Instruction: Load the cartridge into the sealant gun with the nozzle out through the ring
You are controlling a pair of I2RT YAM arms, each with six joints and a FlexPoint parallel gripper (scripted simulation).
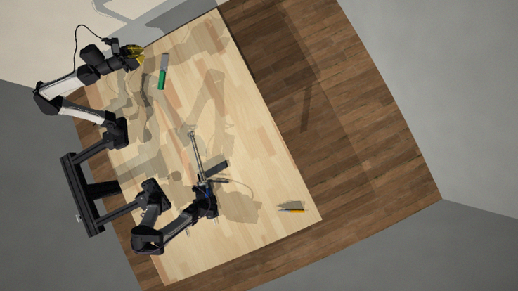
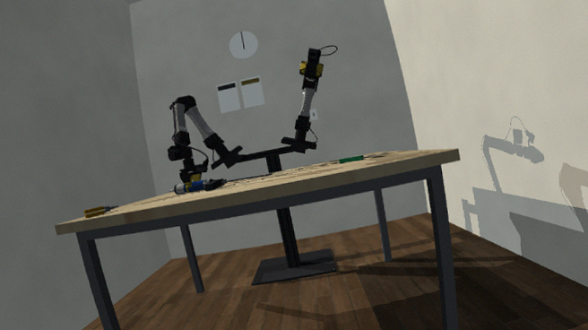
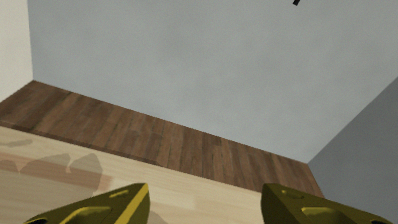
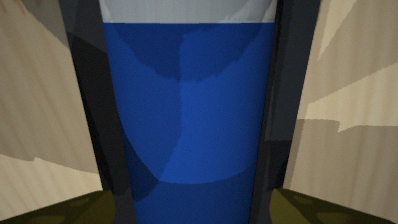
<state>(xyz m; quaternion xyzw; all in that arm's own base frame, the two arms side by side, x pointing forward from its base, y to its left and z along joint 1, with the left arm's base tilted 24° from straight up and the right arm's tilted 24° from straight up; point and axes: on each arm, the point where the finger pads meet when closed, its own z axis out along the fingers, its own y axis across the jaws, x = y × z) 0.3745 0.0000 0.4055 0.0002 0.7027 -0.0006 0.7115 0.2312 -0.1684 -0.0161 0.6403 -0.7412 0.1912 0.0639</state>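
Observation:
Now: right hand 10 mm past the cartridge, 20 mm to the left of it and 10 mm above it. From my right hand the other things lie so: plunger rod: 80 mm ahead, 260 mm to the left, 20 mm below; thumb plate: 50 mm ahead, 170 mm to the left, 20 mm below; dark screwdriver: 230 mm behind, 50 mm to the right, 20 mm below.

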